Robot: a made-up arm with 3 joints.
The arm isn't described. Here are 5 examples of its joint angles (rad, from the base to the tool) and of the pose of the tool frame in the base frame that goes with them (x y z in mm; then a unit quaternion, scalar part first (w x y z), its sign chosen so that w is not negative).
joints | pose
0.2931 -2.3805 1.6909 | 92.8 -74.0 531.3 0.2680 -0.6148 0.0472 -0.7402
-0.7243 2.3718 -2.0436 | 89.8 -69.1 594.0 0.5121 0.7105 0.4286 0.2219
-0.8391 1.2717 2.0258 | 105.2 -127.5 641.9 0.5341 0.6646 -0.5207 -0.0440
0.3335 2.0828 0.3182 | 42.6 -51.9 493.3 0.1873 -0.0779 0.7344 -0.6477
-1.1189 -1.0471 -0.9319 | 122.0 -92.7 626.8 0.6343 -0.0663 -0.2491 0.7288
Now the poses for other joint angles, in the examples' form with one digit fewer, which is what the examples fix.
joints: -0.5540 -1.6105 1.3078
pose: 130 -110 586 0.841 -0.392 0.084 -0.364
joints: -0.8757 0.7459 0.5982
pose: 85 -107 667 0.548 0.110 -0.815 0.151
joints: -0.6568 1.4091 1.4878
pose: 79 -105 641 0.448 0.480 -0.742 0.136
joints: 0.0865 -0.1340 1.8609
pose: 114 -43 561 0.784 -0.125 -0.555 -0.246
